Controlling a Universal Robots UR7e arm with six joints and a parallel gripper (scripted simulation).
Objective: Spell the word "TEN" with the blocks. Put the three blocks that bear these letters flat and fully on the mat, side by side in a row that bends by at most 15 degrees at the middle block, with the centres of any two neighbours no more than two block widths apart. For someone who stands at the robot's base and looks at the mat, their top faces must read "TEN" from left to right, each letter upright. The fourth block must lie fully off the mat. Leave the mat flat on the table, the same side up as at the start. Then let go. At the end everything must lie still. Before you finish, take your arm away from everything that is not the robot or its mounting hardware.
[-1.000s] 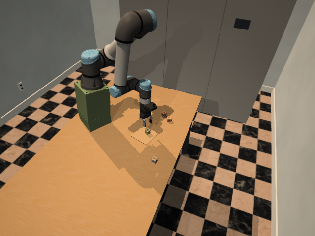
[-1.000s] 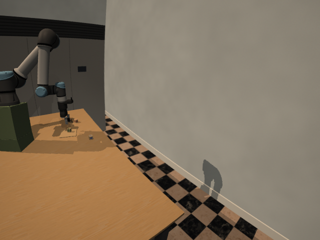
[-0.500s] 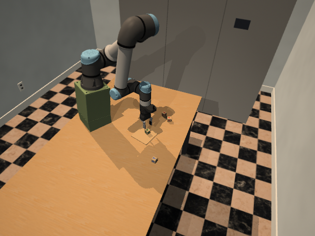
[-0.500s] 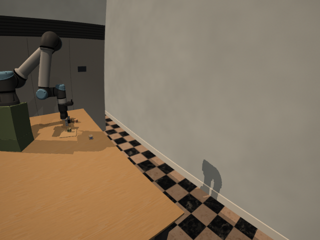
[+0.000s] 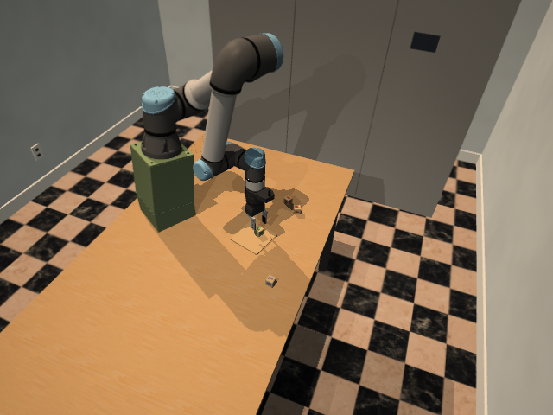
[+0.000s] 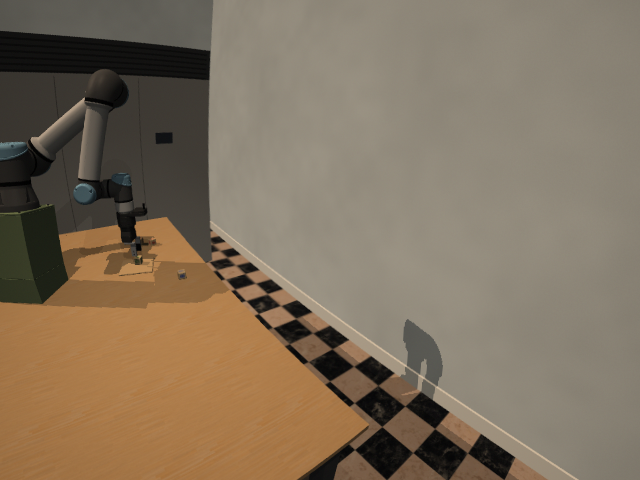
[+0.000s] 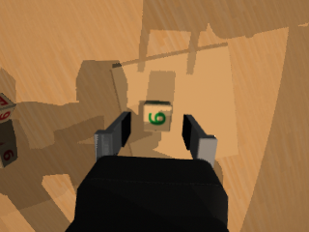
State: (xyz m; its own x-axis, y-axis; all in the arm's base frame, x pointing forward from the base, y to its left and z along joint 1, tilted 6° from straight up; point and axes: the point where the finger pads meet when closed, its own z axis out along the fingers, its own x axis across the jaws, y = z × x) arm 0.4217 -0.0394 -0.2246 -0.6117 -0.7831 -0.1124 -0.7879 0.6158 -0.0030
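The mat is 70 mm below my hand, 20 mm to the right of it and 20 mm behind it.
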